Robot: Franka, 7 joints.
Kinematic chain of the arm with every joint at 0, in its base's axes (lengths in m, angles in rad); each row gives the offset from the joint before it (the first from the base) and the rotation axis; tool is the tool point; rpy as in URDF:
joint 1: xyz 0 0 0.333 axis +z
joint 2: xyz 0 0 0 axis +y
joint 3: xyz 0 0 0.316 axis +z
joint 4: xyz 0.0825 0 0 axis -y
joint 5: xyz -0.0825 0 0.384 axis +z
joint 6: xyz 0 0 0 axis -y
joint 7: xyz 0.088 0 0 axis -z
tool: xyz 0 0 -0.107 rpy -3.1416 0 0
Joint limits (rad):
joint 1: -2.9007..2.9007
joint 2: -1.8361..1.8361
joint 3: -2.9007..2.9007
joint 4: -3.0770..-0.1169
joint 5: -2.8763..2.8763
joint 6: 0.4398..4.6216
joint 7: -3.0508..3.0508
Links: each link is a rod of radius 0.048 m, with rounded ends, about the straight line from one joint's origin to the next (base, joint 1, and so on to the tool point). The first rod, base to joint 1, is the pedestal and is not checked.
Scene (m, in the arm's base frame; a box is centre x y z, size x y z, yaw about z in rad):
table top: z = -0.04
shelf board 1: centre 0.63 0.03 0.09 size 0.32 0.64 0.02 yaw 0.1
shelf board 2: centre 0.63 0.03 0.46 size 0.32 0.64 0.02 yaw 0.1
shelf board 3: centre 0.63 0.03 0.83 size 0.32 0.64 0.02 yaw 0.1
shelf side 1: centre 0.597 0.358 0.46 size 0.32 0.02 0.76 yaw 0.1
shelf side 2: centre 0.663 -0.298 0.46 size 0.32 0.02 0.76 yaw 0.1
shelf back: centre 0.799 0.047 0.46 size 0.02 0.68 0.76 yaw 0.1
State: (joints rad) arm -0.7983 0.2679 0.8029 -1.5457 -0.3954 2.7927 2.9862
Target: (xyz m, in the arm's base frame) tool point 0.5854 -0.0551 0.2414
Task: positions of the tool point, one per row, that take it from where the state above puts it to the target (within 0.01 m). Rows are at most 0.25 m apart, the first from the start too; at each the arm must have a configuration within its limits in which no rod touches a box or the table.
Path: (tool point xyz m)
1: 0.6103 -0.0408 0.6679
2: 0.5389 -0.0486 0.6707
3: 0.4539 -0.0669 0.6720
4: 0.3597 -0.0862 0.6649
5: 0.3885 -0.1139 0.4339
6: 0.3135 -0.0824 0.2414
7: 0.4120 -0.0639 0.2431
8: 0.5035 -0.0523 0.2437
9: 0.5854 -0.0551 0.2414

